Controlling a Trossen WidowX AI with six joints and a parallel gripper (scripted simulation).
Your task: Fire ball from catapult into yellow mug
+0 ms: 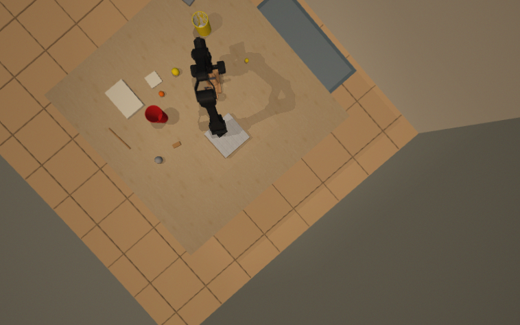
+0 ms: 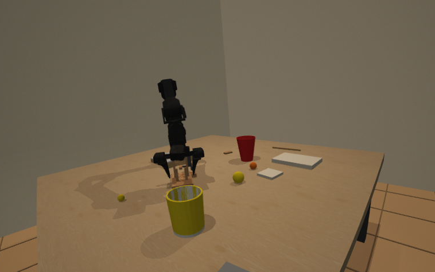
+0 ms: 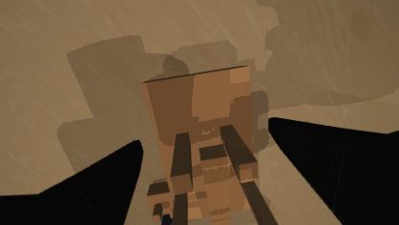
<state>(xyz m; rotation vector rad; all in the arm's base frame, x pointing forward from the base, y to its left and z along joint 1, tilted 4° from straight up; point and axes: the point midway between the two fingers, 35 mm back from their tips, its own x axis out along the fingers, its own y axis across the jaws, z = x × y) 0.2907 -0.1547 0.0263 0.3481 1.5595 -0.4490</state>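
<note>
Now: gripper tip 310 mm to the right of the orange ball, 100 mm short of it and 20 mm above it. Also, from my gripper tip: wooden catapult: 60 mm behind, 50 mm to the left, 10 mm above; larger yellow ball: 160 mm to the left, 150 mm ahead, 20 mm below; small yellow ball: 220 mm to the right, 50 mm behind, 30 mm below.
</note>
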